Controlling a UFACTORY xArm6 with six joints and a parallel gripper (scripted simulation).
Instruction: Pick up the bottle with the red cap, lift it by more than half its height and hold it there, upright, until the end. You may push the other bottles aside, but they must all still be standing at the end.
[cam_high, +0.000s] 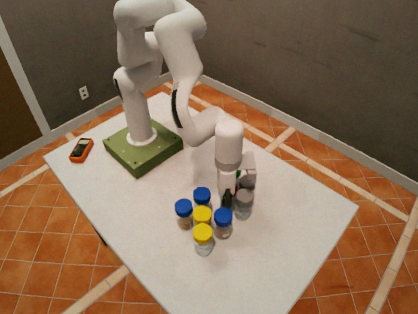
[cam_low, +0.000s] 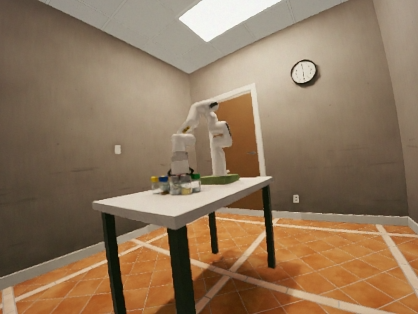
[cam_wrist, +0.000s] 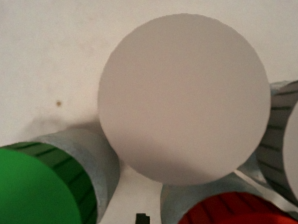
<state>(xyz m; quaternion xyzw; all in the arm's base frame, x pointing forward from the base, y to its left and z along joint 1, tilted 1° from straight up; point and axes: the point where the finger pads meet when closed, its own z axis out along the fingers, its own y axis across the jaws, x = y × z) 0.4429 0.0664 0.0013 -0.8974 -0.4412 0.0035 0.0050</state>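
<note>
Now: the red-capped bottle 10 mm to the left of my hand, 10 mm below it and 10 mm ahead of it. Round my hand: green-capped bottle (70 mm to the left, 50 mm behind, 10 mm below); then grey-capped bottle (70 mm to the left, 30 mm ahead, 10 mm below).
</note>
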